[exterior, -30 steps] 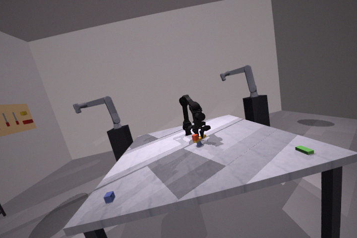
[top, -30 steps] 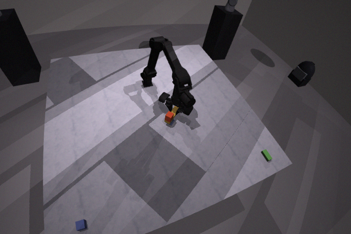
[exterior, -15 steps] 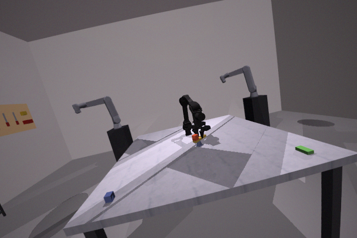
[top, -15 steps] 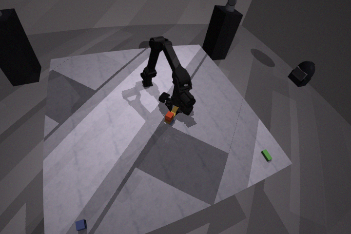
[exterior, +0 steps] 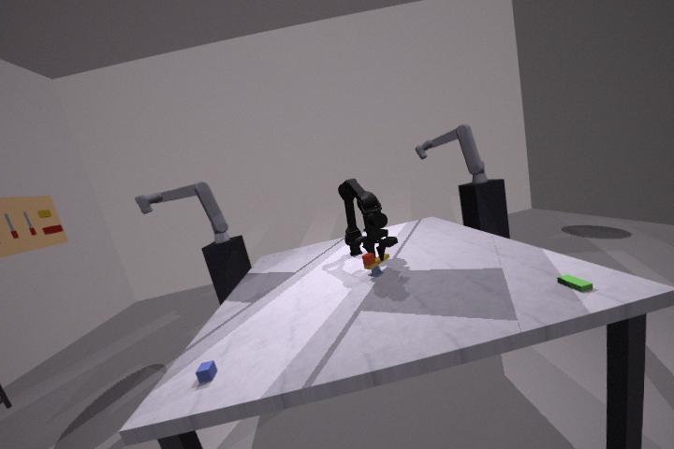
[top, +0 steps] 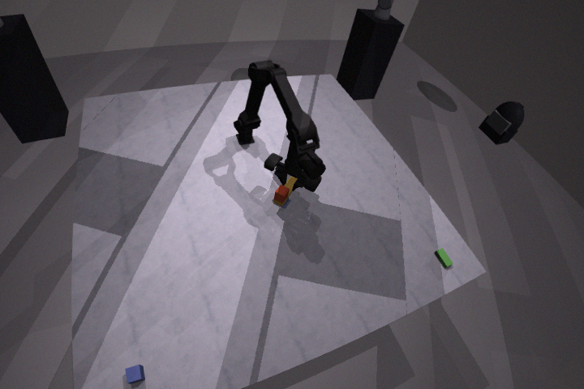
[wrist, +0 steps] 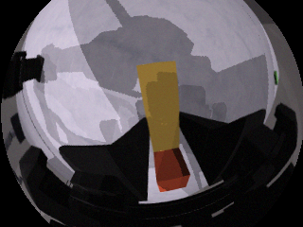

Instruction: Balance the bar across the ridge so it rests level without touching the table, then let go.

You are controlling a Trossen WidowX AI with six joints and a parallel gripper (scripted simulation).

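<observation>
The yellow bar is 30 mm to the right of my gripper tip, 20 mm ahead of it and 10 mm above it. Round my gripper tip: blue cube: 560 mm to the right, 410 mm ahead, 30 mm below; then green flat block: 440 mm to the left, 410 mm ahead, 40 mm below.
</observation>
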